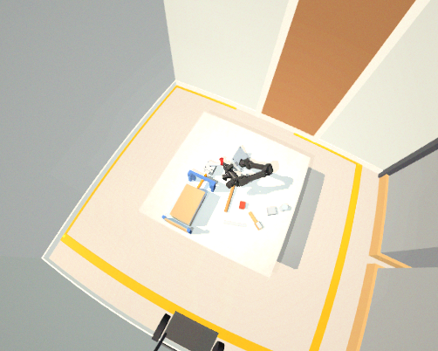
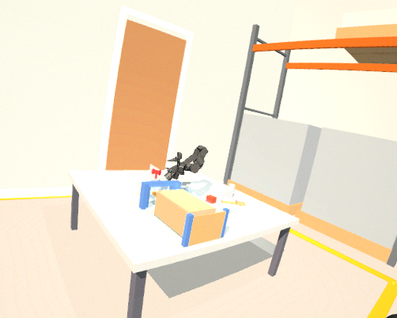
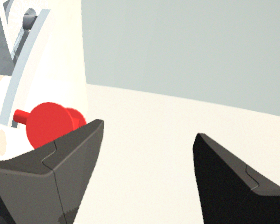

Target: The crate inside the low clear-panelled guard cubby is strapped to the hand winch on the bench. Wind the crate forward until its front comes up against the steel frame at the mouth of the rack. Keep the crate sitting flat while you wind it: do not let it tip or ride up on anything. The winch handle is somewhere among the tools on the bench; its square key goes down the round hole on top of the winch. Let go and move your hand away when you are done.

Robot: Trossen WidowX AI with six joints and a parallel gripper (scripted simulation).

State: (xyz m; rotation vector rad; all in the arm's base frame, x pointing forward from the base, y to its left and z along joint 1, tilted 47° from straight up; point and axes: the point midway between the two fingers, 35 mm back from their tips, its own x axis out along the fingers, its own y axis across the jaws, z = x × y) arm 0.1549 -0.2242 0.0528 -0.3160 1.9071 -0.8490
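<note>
My gripper tip is 90 mm above the red grip, 60 mm past it and 20 mm to the left of it. From my gripper tip the other things lie so: winch 200 mm below, 120 mm to the right, 20 mm behind; winch handle 120 mm below, 60 mm to the right, 40 mm behind; cubby 400 mm ahead, 150 mm to the right, 150 mm below.
</note>
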